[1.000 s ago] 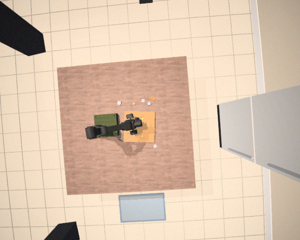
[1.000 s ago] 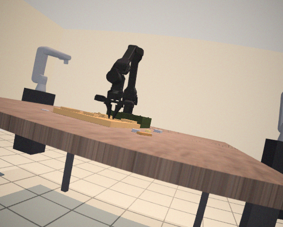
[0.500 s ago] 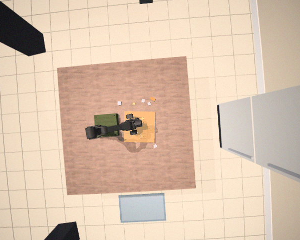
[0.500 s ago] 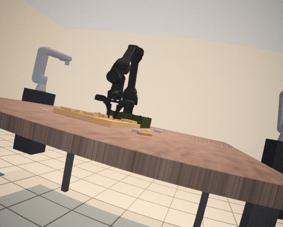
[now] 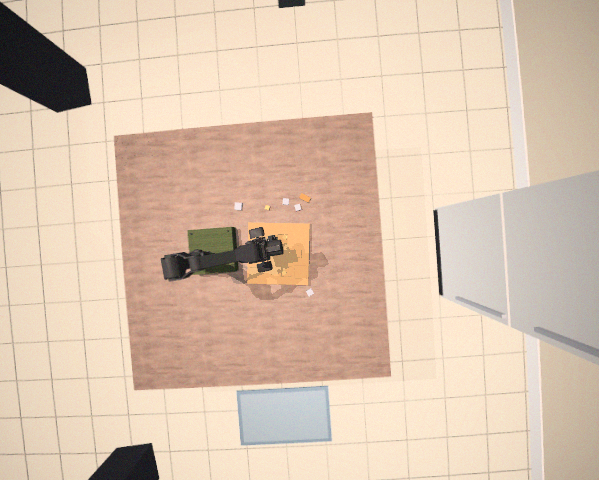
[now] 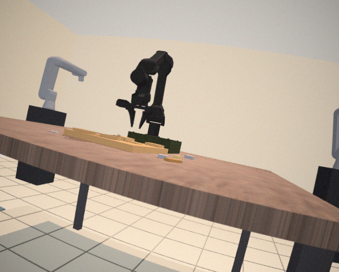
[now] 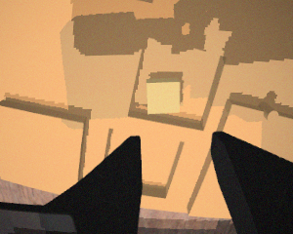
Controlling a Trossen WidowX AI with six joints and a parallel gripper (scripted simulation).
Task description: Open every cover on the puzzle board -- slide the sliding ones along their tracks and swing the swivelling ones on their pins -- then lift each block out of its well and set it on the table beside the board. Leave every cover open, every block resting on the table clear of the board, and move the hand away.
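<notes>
My gripper tip is now 5 cm short of the puzzle board, 3 cm to the left of it and 6 cm above it.
</notes>
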